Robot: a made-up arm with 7 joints.
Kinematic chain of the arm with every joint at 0, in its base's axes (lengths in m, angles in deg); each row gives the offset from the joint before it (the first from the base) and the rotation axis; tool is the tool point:
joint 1: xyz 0 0 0.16 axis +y
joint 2: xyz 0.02 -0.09 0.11 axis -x
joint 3: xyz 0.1 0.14 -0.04 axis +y
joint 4: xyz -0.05 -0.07 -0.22 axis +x
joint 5: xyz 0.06 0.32 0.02 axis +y
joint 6: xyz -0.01 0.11 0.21 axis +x
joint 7: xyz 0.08 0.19 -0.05 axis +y
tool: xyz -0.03 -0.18 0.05
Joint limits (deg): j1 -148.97..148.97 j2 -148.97..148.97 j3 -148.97..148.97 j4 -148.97..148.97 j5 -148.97..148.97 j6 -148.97..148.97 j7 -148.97..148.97
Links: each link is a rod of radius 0.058 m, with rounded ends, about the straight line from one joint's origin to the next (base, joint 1, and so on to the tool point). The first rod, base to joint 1, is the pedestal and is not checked.
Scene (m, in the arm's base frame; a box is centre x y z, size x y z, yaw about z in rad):
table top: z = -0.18
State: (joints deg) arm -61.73 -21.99 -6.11 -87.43 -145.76 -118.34 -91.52
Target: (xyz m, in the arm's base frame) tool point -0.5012 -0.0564 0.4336
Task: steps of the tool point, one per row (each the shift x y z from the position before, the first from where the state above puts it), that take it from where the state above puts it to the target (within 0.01 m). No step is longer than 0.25 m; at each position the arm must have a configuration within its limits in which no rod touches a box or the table.
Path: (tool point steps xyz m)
1: -0.0664 0.1832 0.0690
2: -0.1167 0.1445 0.0913
3: -0.1538 0.0899 0.1047
4: -0.1734 0.0250 0.1085
5: -0.1720 -0.0424 0.1026
6: -0.1494 -0.1043 0.0882
7: 0.1083 0.0942 -0.1190
8: 0.0484 0.0159 -0.1667
9: -0.0430 -0.0697 -0.1399
10: -0.1066 -0.1259 -0.0308
11: -0.0893 -0.1255 0.1116
12: -0.0495 -0.1151 0.1185
13: -0.0033 -0.0984 0.1399

